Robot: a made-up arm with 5 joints.
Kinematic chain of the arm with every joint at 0, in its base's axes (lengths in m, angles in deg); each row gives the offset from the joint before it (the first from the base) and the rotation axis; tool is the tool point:
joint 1: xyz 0 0 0.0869 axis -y
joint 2: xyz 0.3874 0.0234 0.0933 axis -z
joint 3: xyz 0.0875 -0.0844 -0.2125 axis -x
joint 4: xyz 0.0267 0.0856 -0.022 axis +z
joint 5: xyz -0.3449 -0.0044 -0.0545 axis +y
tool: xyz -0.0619 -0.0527 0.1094
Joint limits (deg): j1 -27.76..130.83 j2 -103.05..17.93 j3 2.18..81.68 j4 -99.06..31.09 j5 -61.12..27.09
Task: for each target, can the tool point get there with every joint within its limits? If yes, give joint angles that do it. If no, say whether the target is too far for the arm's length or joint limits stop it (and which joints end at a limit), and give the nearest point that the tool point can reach.
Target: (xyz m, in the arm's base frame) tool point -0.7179 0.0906 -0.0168
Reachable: no: joint limits stop it (at a limit: joint 1, joint 4, joint 5) | nearest point -0.2078 0.0561 -0.1219 | short by 0.522 m
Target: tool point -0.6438 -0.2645 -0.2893
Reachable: no: joint limits stop it (at a limit: joint 1, joint 2, joint 5) | nearest point -0.1835 -0.0584 -0.2582 | short by 0.505 m
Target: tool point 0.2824 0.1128 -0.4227
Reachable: yes | joints -1.02 1.60 71.51 -65.81 7.55
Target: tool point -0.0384 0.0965 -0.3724
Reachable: yes | joints -12.80 -79.43 36.99 -84.37 -33.46
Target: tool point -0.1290 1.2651 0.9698
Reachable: no: too far | nearest point -0.0858 0.4847 0.6740 | short by 0.836 m
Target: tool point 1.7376 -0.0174 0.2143
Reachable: no: too far | nearest point 0.8701 0.0143 0.1507 | short by 0.870 m
